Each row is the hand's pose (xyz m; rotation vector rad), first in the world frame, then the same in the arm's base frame.
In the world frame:
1: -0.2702 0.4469 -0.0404 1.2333 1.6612 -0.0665
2: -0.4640 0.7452 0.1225 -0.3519 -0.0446 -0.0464
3: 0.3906 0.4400 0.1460 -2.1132 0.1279 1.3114
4: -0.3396 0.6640 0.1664 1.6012 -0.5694 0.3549
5: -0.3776 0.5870 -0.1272 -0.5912 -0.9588 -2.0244
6: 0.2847 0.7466 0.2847 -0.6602 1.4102 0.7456
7: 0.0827 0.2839 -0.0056 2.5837 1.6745 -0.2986
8: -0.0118 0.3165 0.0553 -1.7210 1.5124 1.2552
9: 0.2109 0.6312 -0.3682 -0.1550 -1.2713 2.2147
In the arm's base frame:
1: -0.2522 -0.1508 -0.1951 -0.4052 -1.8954 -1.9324
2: -0.2532 -0.5317 -0.1056 1.4186 0.0633 1.3811
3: 0.0909 0.2195 0.2703 -0.2273 -1.9299 1.3705
4: -0.1543 -0.4166 -0.0748 -2.4336 -0.7853 -0.5210
5: -0.4051 -0.2728 -0.1746 0.6226 0.6127 -0.6821
6: 0.0880 -0.0975 0.4253 -0.0353 -0.1410 2.7450
7: -0.0751 0.1716 -0.0648 -0.0784 -1.8657 -0.5466
8: -0.0552 0.0629 -0.1032 -1.0258 -1.1859 2.2674
9: -0.4855 0.1951 0.2508 -1.4995 2.0351 -0.5568

